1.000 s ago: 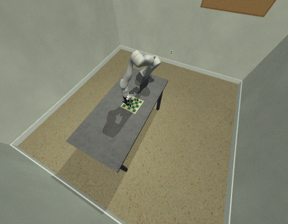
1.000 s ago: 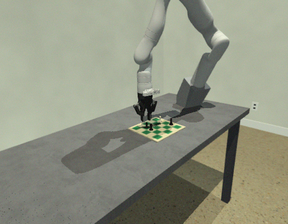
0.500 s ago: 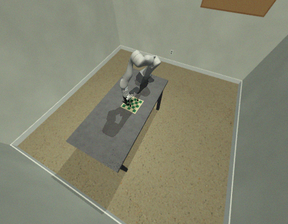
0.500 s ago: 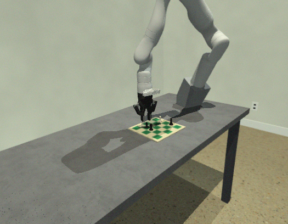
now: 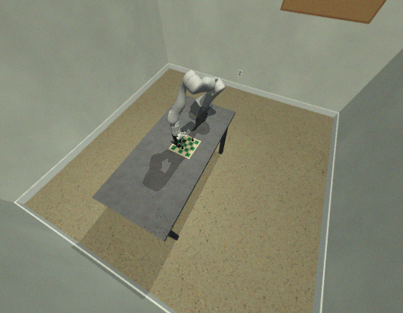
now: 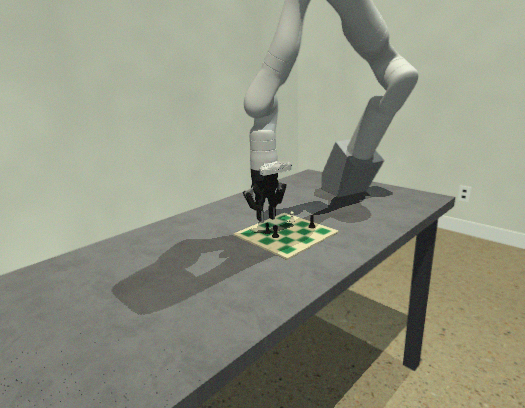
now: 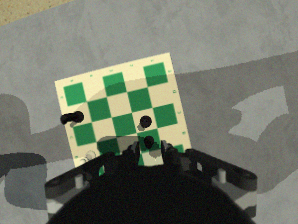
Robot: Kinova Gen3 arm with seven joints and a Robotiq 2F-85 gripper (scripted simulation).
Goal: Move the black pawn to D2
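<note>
My gripper is now 50 mm above the black pawn. Also, from my hand: white piece: 110 mm behind, 50 mm below, 10 mm to the left; then green-and-cream chessboard: 60 mm below, 40 mm to the left, 40 mm behind.
</note>
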